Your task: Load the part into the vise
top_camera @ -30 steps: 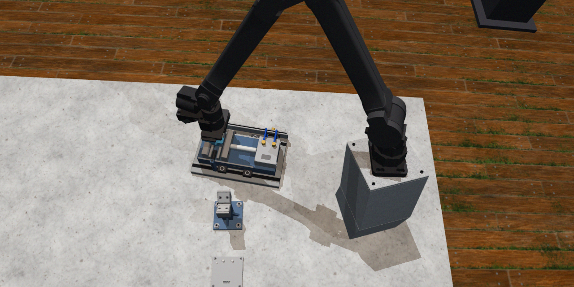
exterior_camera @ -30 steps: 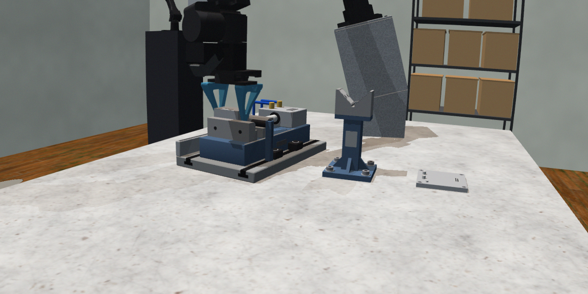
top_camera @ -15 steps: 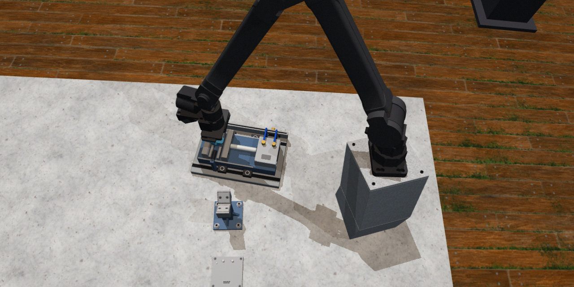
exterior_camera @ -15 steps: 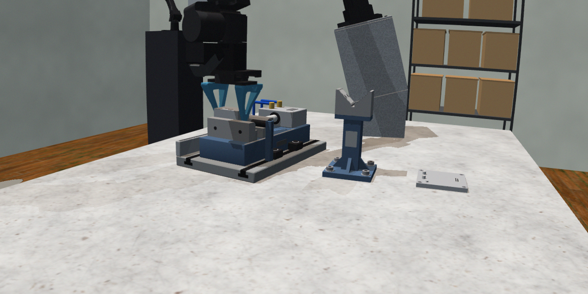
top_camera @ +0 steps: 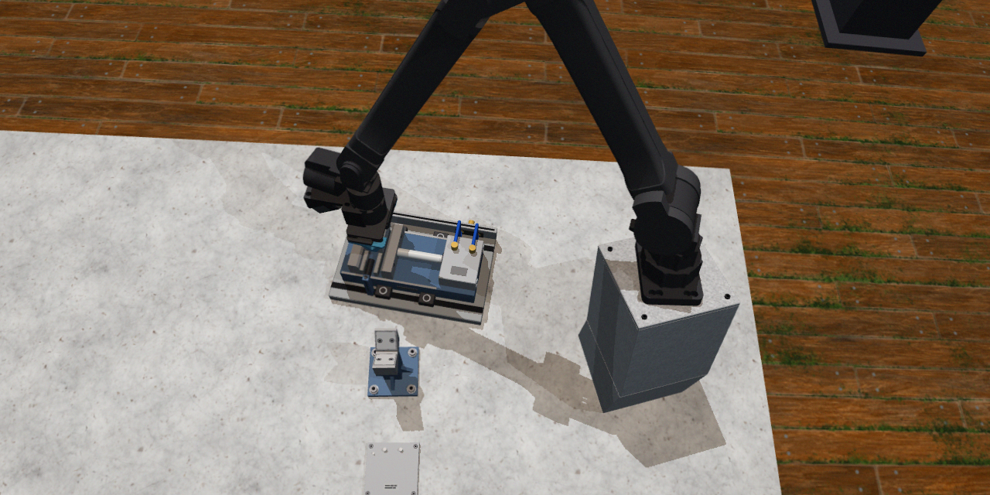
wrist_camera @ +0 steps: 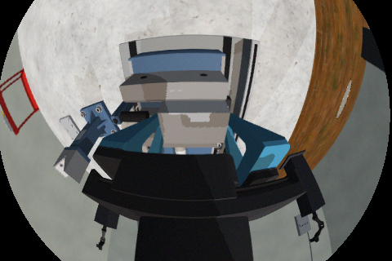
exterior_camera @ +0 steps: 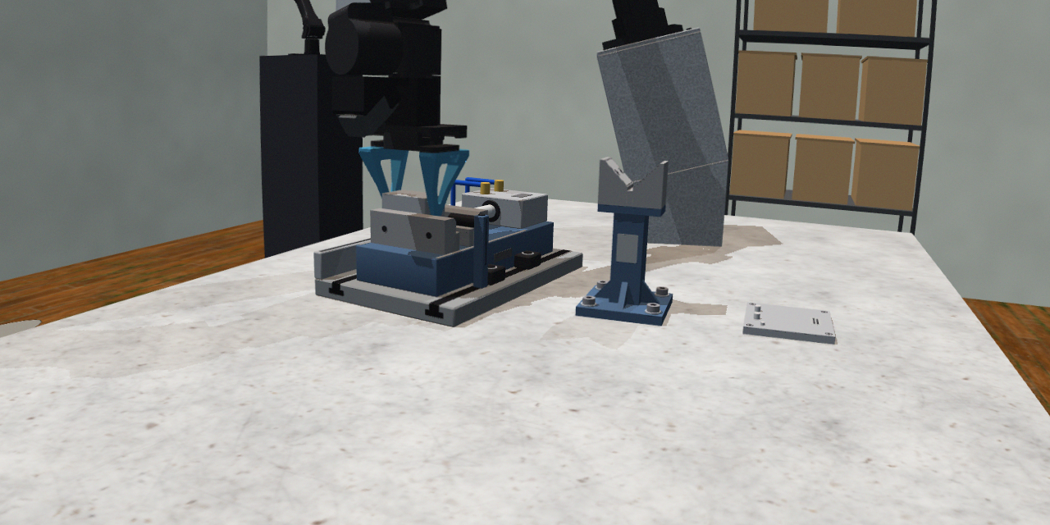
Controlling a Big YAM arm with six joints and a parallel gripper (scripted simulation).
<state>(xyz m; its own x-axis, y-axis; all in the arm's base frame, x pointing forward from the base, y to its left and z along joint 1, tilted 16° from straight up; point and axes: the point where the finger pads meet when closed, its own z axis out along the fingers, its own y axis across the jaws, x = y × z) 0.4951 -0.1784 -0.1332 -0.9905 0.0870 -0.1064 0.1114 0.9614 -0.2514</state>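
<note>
Right now my hand is 1 cm above the grey part. From my hand the other things lie so: work stop 1 cm ahead, 7 cm to the left, 1 cm below; moving jaw 3 cm behind, 2 cm to the left, 2 cm below; fixed jaw 3 cm ahead, 2 cm to the left, 2 cm below.
</note>
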